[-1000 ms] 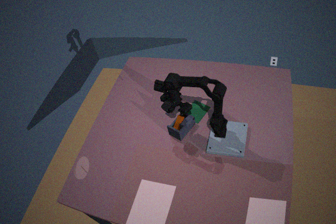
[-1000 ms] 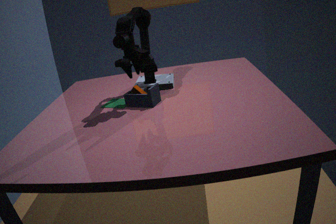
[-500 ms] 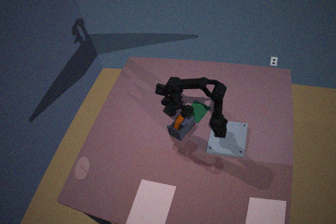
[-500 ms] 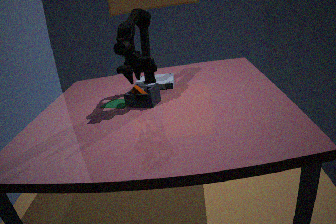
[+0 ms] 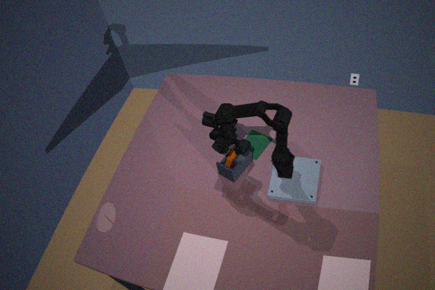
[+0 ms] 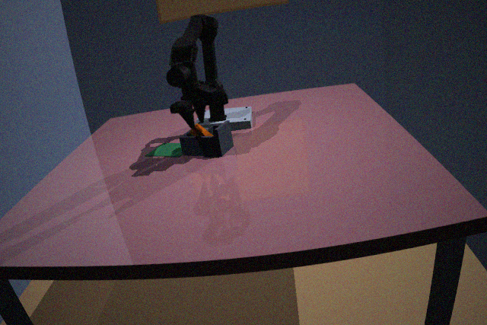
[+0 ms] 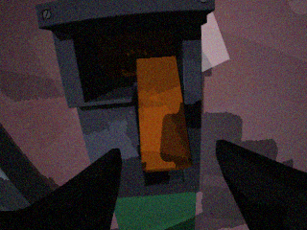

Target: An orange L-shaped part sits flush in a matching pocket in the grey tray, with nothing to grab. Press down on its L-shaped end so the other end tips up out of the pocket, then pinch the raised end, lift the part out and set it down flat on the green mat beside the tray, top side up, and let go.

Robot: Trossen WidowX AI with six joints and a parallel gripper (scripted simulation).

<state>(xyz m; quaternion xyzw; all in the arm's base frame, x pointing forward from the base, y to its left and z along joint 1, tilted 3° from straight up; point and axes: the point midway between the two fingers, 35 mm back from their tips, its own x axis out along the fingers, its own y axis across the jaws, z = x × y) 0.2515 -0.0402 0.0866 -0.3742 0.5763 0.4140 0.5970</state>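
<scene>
My gripper tip is 5 cm above the orange L-shaped part and 4 cm to the right of it. Round my gripper tip: green mat (13 cm to the right, 11 cm below, 7 cm behind).
</scene>
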